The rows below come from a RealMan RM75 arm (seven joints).
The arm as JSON. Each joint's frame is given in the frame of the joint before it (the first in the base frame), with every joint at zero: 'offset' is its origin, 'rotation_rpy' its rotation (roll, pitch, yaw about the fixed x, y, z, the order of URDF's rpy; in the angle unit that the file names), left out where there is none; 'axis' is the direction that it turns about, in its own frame. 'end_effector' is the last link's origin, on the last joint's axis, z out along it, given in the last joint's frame.
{
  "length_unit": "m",
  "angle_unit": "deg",
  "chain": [
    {
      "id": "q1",
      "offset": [
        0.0,
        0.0,
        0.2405
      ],
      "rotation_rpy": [
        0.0,
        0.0,
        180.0
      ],
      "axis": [
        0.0,
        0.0,
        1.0
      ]
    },
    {
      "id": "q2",
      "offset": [
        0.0,
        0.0,
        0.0
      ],
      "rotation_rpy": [
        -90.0,
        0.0,
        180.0
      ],
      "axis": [
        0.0,
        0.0,
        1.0
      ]
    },
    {
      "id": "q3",
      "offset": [
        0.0,
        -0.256,
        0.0
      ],
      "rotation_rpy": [
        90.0,
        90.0,
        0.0
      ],
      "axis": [
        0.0,
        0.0,
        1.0
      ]
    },
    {
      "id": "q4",
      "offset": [
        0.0,
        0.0,
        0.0
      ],
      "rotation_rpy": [
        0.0,
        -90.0,
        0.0
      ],
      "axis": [
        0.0,
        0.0,
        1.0
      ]
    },
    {
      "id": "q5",
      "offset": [
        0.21,
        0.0,
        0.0
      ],
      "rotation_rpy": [
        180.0,
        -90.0,
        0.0
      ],
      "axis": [
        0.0,
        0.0,
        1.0
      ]
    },
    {
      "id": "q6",
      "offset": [
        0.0,
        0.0,
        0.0
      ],
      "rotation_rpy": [
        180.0,
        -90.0,
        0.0
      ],
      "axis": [
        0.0,
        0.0,
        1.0
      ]
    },
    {
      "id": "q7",
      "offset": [
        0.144,
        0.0,
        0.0
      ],
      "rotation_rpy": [
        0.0,
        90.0,
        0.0
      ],
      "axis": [
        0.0,
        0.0,
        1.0
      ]
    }
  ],
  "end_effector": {
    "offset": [
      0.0,
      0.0,
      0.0
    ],
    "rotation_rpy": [
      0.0,
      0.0,
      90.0
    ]
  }
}
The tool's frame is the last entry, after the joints.
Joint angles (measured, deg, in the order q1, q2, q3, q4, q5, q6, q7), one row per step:
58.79, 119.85, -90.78, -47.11, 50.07, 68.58, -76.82
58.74, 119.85, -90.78, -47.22, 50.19, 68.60, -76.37
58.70, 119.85, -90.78, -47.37, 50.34, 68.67, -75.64
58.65, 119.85, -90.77, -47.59, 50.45, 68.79, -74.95
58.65, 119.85, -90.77, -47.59, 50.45, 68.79, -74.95
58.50, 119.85, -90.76, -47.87, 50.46, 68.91, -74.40
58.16, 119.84, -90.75, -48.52, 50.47, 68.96, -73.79
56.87, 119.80, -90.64, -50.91, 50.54, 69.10, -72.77
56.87, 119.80, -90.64, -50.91, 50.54, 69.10, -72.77
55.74, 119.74, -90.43, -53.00, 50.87, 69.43, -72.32
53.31, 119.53, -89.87, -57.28, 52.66, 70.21, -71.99
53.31, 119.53, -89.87, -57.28, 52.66, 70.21, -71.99
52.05, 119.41, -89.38, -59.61, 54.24, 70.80, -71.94
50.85, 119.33, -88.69, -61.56, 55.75, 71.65, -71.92
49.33, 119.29, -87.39, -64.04, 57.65, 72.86, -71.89
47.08, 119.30, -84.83, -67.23, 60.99, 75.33, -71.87
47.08, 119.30, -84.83, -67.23, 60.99, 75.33, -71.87
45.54, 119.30, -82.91, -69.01, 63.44, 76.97, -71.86
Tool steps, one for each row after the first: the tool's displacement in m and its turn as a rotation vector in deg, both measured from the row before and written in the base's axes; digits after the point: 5 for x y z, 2 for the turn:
-0.00039, -0.00019, 0.00004, 0.08, 0.20, -0.43
-0.00065, -0.00030, 0.00007, 0.11, 0.26, -0.68
-0.00078, -0.00034, 0.00020, 0.09, 0.24, -0.60
0.00000, 0.00000, 0.00000, 0.00, 0.00, 0.00
-0.00017, -0.00036, 0.00033, 0.10, 0.15, -0.48
-0.00064, -0.00029, 0.00083, 0.28, 0.35, -0.39
-0.00222, -0.00096, 0.00334, 0.79, 1.22, -0.31
0.00000, 0.00000, 0.00000, 0.00, 0.00, 0.00
-0.00219, -0.00132, 0.00335, 0.40, 1.20, -0.04
-0.00544, -0.00386, 0.00774, 0.37, 3.28, 0.01
0.00000, 0.00000, 0.00000, 0.00, 0.00, 0.00
-0.00440, -0.00276, 0.00487, -0.08, 2.30, -0.03
-0.00280, -0.00297, 0.00490, -0.31, 2.10, -0.33
-0.00362, -0.00331, 0.00758, -0.27, 2.88, -0.52
-0.00362, -0.00559, 0.01278, -0.95, 4.63, -1.34
0.00000, 0.00000, 0.00000, 0.00, 0.00, 0.00
-0.00090, -0.00335, 0.00936, -0.61, 3.26, -1.13

